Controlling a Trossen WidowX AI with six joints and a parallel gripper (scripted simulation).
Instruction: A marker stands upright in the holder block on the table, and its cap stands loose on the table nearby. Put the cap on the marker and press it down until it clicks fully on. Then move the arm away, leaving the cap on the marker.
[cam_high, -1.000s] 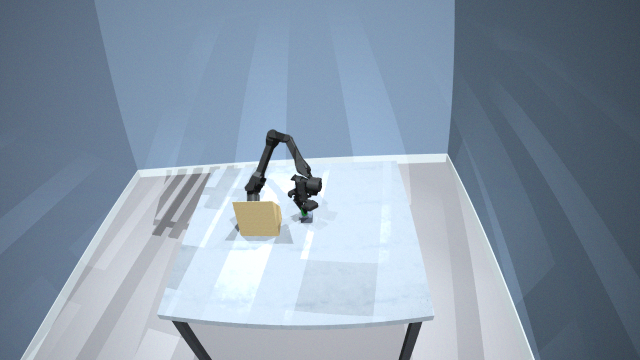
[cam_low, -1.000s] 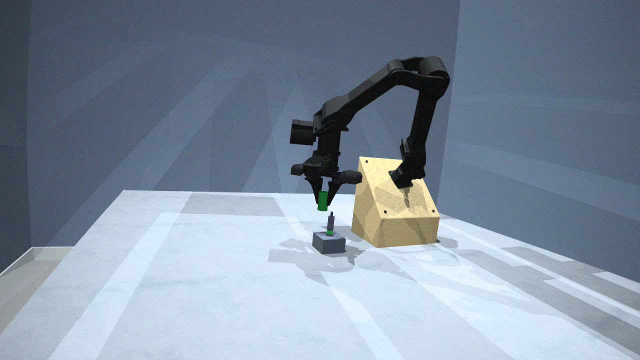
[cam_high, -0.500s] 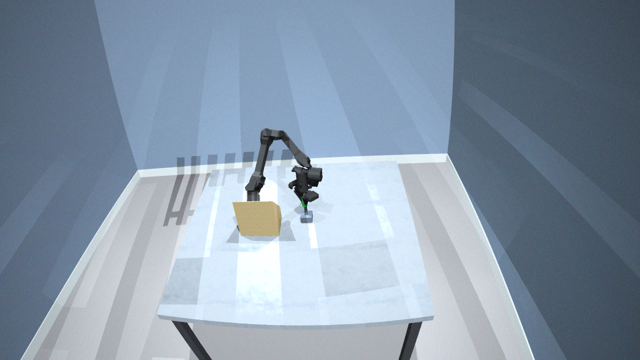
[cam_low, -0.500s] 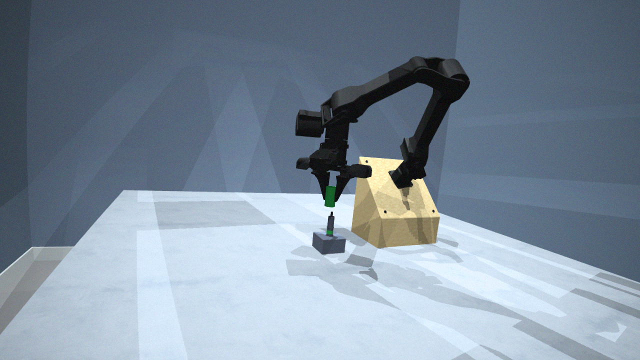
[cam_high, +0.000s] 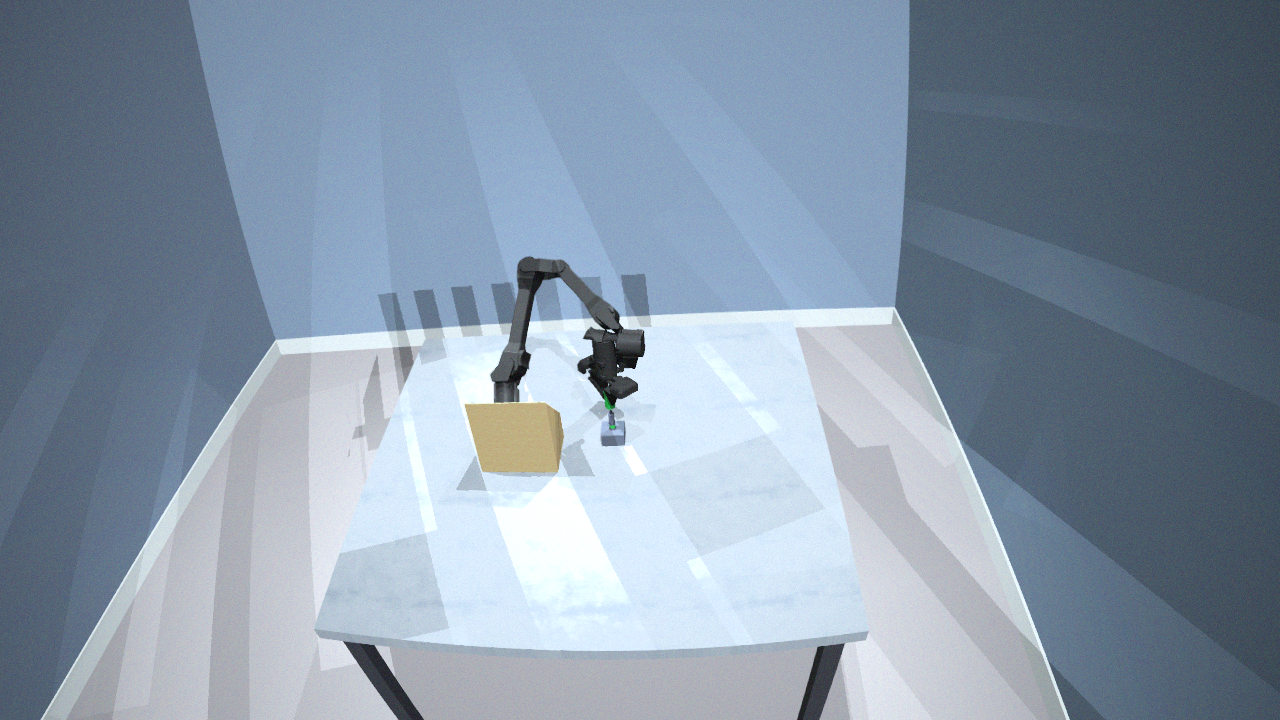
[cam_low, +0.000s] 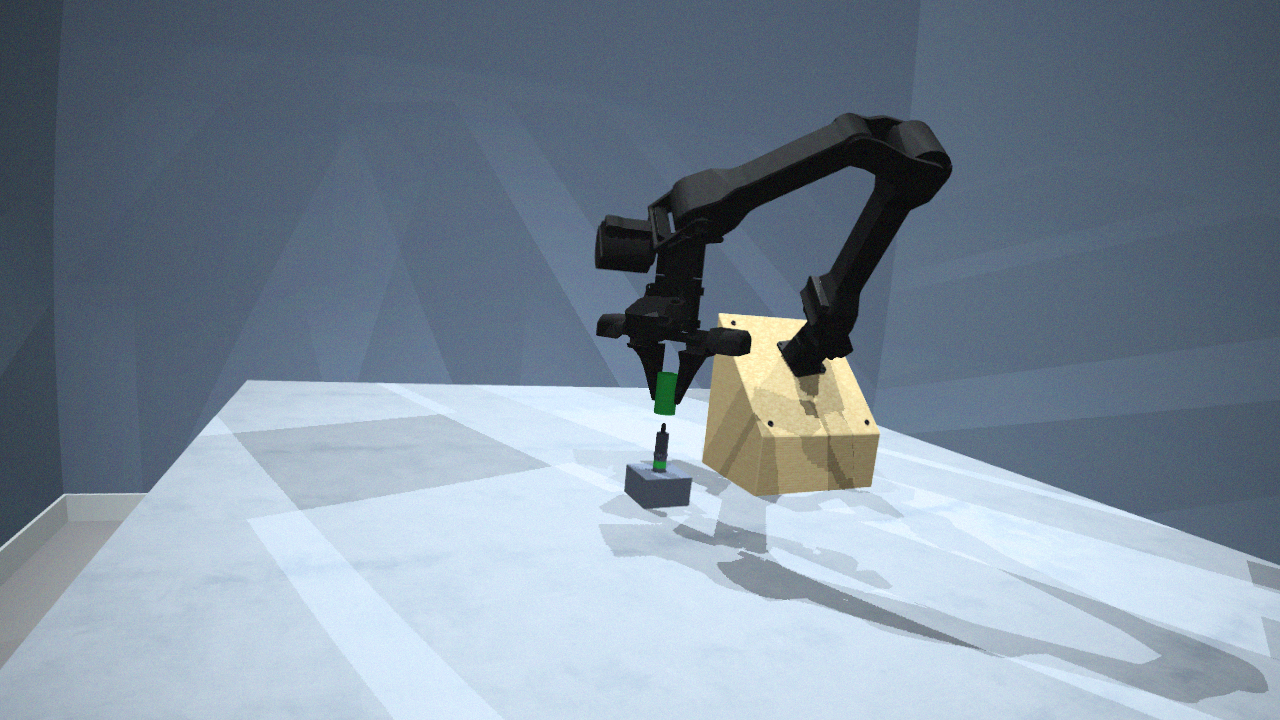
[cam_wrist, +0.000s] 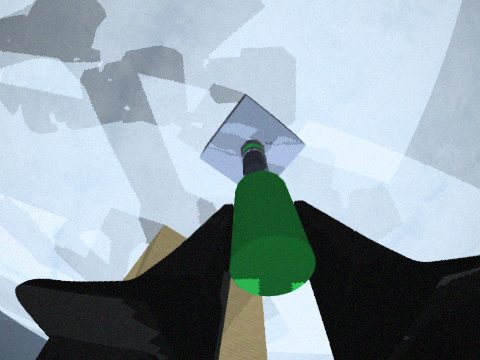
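My gripper tip is now 11 cm above the grey holder block. The rest, counted from my gripper tip: green cap: 1 cm above.
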